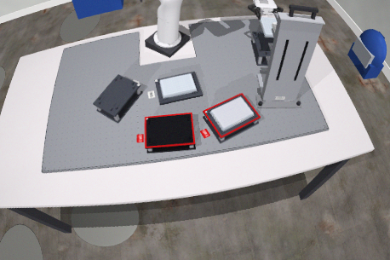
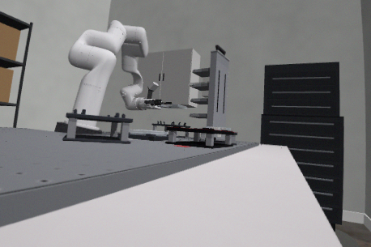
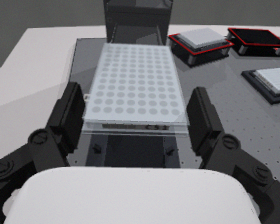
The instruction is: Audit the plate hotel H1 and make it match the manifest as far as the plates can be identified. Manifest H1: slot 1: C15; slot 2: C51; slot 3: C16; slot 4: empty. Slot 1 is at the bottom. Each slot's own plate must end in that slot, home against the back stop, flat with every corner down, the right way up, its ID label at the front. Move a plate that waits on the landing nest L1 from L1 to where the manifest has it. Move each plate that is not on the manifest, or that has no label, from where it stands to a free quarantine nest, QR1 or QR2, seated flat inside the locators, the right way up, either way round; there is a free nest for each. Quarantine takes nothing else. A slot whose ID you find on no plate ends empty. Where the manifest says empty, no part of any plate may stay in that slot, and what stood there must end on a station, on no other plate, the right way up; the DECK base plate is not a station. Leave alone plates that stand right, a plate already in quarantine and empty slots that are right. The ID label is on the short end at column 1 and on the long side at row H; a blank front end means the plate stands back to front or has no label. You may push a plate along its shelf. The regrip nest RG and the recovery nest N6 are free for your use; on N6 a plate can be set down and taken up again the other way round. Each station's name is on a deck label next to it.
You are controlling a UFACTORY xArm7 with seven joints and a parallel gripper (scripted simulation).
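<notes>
The plate labelled C16 lies 23 cm ahead of my hand, 9 cm above it and 6 cm to the right of it. From my hand the other things lie so: RG label 17 cm below, 5 cm behind, 1 cm to the left; H1 label 20 cm ahead, 17 cm below, 5 cm to the left; white plate 35 cm ahead, 29 cm to the right, 13 cm below.
</notes>
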